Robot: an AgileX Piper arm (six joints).
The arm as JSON. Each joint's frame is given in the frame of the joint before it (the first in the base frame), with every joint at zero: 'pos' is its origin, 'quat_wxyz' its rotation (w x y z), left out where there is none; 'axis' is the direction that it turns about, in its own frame. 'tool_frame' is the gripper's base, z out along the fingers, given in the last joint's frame.
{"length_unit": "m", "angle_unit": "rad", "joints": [
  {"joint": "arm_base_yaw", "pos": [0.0, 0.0, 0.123], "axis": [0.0, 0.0, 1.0]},
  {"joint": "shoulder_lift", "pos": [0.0, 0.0, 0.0], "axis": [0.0, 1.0, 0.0]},
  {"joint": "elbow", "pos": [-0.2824, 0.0, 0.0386], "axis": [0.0, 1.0, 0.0]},
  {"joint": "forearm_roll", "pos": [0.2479, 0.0, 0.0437], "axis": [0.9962, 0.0, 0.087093]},
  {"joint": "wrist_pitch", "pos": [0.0, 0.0, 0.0], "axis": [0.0, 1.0, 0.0]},
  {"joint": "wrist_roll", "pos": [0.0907, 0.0, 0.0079], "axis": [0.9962, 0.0, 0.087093]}
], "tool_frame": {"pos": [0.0, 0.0, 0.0], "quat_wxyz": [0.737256, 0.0, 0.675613, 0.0]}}
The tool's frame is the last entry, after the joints.
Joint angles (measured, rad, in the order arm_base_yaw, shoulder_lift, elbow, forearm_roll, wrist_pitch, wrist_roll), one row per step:
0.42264, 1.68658, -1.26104, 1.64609, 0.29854, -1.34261
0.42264, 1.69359, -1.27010, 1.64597, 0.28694, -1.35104
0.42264, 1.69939, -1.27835, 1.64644, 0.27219, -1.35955
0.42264, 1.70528, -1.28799, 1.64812, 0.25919, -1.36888
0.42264, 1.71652, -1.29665, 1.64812, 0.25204, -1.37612
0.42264, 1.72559, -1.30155, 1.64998, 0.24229, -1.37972
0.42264, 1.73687, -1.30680, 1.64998, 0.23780, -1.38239
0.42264, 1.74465, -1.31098, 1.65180, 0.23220, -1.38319
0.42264, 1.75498, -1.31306, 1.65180, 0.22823, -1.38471
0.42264, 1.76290, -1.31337, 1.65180, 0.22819, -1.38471
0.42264, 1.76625, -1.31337, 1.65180, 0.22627, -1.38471
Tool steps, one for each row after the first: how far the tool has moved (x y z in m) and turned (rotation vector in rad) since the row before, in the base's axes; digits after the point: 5 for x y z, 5 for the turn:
0.00258, 0.00006, -0.00001, -0.00912, -0.00805, -0.00838
0.00248, -0.00030, 0.00017, -0.00959, -0.00835, -0.01152
0.00250, -0.00013, 0.00064, -0.00809, -0.00934, -0.01004
0.00299, 0.00066, -0.00182, -0.00873, -0.00249, -0.00460
0.00246, 0.00016, -0.00219, -0.00600, 0.00175, -0.00871
0.00254, 0.00071, -0.00298, -0.00597, 0.00362, -0.00340
0.00193, 0.00032, -0.00189, -0.00241, 0.00315, -0.00562
0.00205, 0.00054, -0.00366, -0.00589, 0.00637, -0.00323
0.00128, 0.00057, -0.00320, -0.00314, 0.00694, -0.00004
0.00062, 0.00009, -0.00143, -0.00206, 0.00292, -0.00179

